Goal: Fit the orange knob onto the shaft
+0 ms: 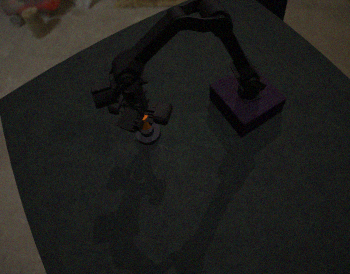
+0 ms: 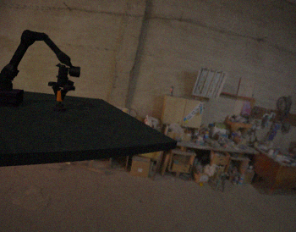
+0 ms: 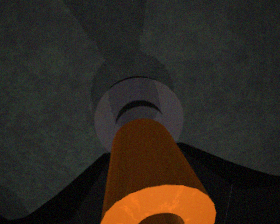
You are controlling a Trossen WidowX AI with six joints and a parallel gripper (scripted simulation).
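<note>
Right now the orange knob is 20 mm above my gripper tip. Round my gripper tip: dark shaft: 40 mm below.
</note>
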